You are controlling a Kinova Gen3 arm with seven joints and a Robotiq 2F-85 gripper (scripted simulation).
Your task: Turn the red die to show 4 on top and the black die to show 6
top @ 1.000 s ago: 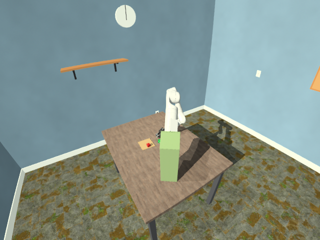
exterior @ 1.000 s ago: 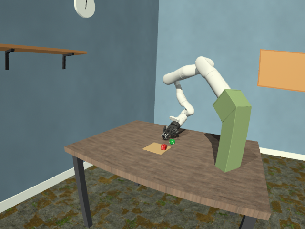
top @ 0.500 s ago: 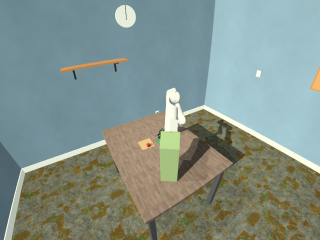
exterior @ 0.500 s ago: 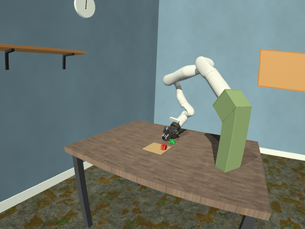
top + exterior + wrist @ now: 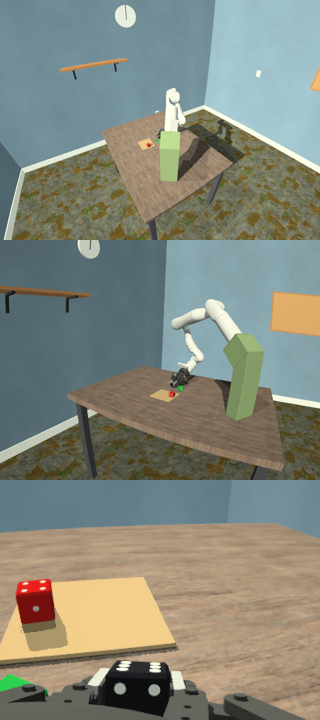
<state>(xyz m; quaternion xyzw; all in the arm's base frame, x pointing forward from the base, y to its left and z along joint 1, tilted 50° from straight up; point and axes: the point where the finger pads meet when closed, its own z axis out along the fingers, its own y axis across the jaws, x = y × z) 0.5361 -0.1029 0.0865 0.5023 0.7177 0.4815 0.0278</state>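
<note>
Now: the green die 60 mm behind my hand, 20 mm to the left of it and 20 mm below it. The rest, counted from my hand: black die (right at my hand); then tan mat (10 mm behind, 150 mm to the left, 30 mm below); then red die (60 mm behind, 150 mm to the left, 20 mm below).
</note>
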